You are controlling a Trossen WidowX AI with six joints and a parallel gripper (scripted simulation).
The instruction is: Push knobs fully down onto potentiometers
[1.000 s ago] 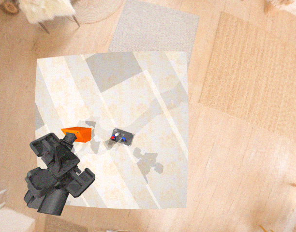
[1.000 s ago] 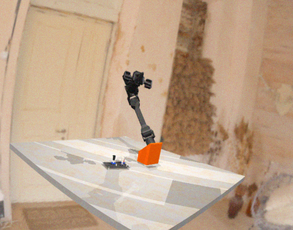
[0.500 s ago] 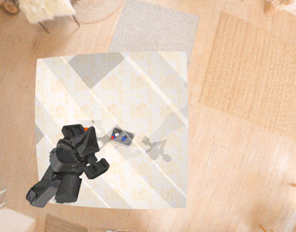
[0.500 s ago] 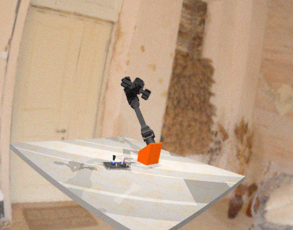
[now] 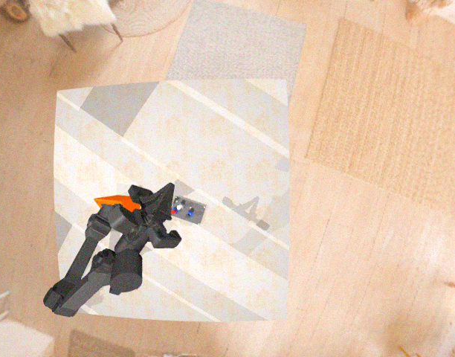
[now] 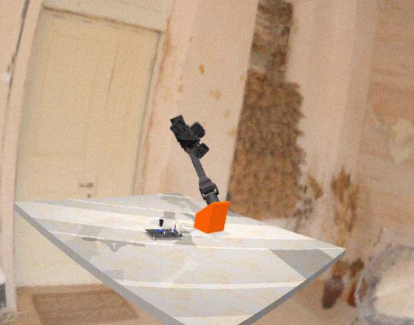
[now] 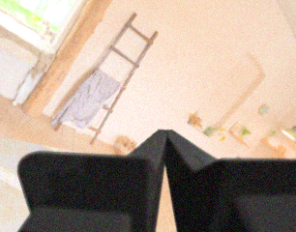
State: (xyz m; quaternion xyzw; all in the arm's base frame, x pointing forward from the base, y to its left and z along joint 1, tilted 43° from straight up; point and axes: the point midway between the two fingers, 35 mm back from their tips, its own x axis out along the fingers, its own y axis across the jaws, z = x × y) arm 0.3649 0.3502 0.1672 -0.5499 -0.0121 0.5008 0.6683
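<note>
My gripper tip is now 90 mm past the white knob, 130 mm to the left of it and 420 mm above it. Round my gripper tip: black knob: 40 mm behind, 170 mm to the right, 410 mm below; blue potentiometer: 40 mm behind, 170 mm to the right, 430 mm below.
</note>
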